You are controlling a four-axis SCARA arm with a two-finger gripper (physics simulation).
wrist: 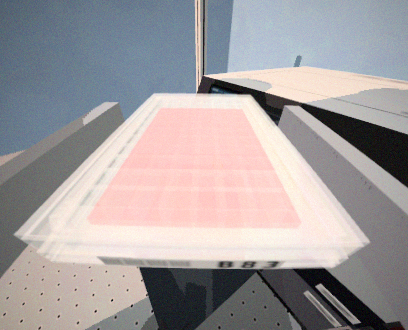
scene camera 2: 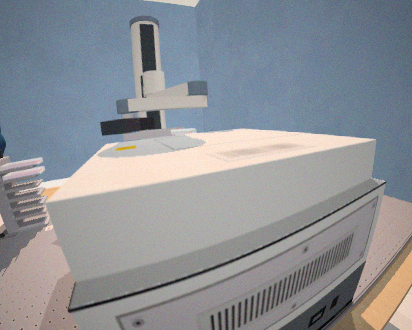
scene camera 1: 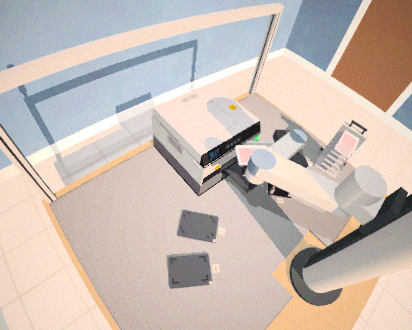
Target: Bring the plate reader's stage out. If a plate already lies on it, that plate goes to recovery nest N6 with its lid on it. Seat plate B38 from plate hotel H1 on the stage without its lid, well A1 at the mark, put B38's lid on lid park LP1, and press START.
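Places are measured from the arm's base along level axes (x ahead, y up, z right), in millimetres.
Where they show: gripper, fingertip midpoint: [wrist: 200,118] [scene camera 2: 177,131] [scene camera 1: 248,154]; arm's base, link origin: [scene camera 1: 315,275].
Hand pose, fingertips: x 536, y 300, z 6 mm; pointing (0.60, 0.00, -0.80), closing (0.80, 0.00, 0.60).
Each offset is from my fingertips to the top centre of the thing. "*": to the spot under its first point.
My gripper [wrist: 200,118] is shut on a lidded pink plate marked B83 {dy +4, dx -11, dz +14 mm} [scene camera 1: 245,154] [wrist: 195,170], which is level and raised above the deck by the reader's front. In scene camera 1 the arm covers the fingers. The plate reader {dy -2, dx +268, dz +23 mm} [scene camera 1: 185,120] [scene camera 2: 215,200] [wrist: 300,77] has a dark stage {dy -152, dx +6, dz +20 mm} [scene camera 1: 240,179] out at its front, partly under the arm; its surface is mostly hidden. A plate hotel [scene camera 1: 356,131] [scene camera 2: 11,210] stands to the right in scene camera 1, with a pink plate {dy -45, dx -243, dz +552 mm} [scene camera 1: 347,143] at its top. Its plate labels cannot be read.
Two dark plate holders {* dy -277, dx -30, dz -251 mm} [scene camera 1: 198,225] {* dy -275, dx -155, dz -400 mm} [scene camera 1: 190,270] lie on the deck, their tags too small to read. More dark holders show partly beneath the arm. The arm's column [scene camera 1: 360,262] [scene camera 2: 146,50] stands near the deck's corner. A framed screen {* dy +297, dx +468, dz -126 mm} [scene camera 1: 150,37] rises behind the reader.
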